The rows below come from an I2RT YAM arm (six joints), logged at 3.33 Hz.
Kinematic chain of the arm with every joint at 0, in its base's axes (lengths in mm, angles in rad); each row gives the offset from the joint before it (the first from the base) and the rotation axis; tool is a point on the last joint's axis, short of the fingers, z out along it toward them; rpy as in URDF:
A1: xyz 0 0 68 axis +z
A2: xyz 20 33.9 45.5 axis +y
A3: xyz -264 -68.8 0 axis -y
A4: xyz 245 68.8 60 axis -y
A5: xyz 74 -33.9 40.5 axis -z
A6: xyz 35.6 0 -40.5 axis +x
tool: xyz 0 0 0 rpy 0 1.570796 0
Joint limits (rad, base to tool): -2.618..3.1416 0..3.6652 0..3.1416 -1.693..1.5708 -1.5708..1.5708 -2.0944..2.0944
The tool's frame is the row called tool.
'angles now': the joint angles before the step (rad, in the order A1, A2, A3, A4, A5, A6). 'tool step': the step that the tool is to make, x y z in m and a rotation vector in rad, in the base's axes. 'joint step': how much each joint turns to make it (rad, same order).
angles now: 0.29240 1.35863 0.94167 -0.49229 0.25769 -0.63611
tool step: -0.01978 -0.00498 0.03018 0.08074 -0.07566 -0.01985
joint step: -0.00037 -0.12246 0.01031 -0.04960 -0.02975 0.05228
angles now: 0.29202 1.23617 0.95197 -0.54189 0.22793 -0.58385
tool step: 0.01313 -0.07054 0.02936 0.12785 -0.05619 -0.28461
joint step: -0.28685 -0.00151 0.09918 -0.04156 -0.08544 0.08241
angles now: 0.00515 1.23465 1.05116 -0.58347 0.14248 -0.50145
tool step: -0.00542 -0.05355 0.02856 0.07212 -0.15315 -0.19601
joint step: -0.21361 -0.02898 0.04961 0.06027 -0.06904 0.05608
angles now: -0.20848 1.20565 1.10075 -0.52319 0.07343 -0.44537
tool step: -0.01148 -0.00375 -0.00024 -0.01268 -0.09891 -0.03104
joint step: -0.02365 -0.06790 -0.07708 0.10759 0.00115 0.01182
